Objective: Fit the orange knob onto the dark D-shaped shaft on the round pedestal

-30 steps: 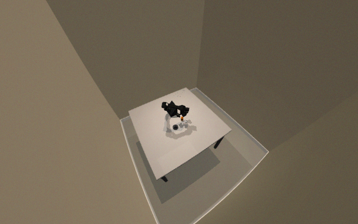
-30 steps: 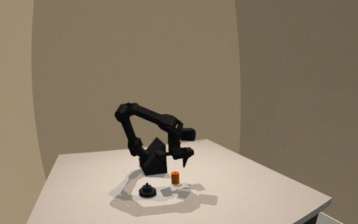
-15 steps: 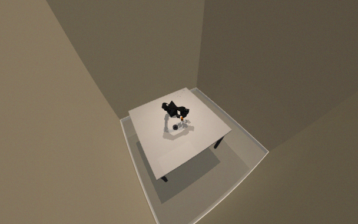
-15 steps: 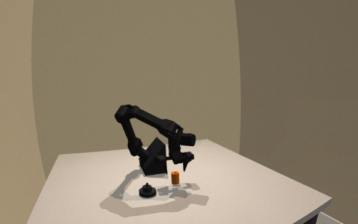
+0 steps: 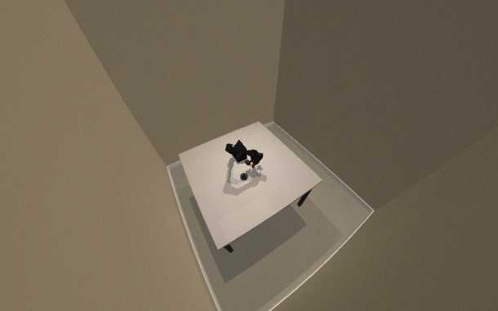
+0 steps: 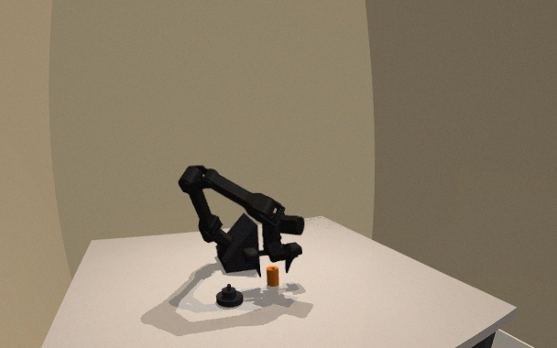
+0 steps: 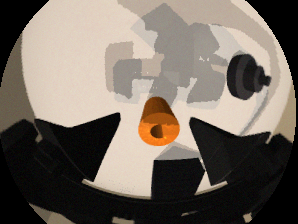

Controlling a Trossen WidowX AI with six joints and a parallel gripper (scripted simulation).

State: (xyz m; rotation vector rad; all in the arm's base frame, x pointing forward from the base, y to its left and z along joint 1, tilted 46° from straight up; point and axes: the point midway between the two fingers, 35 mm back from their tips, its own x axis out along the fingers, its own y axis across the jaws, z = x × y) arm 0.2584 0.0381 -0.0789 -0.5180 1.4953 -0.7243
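Right now the orange knob is 10 mm below my gripper tip. Round my gripper tip: dark round pedestal: 60 mm ahead, 170 mm to the right, 10 mm below.
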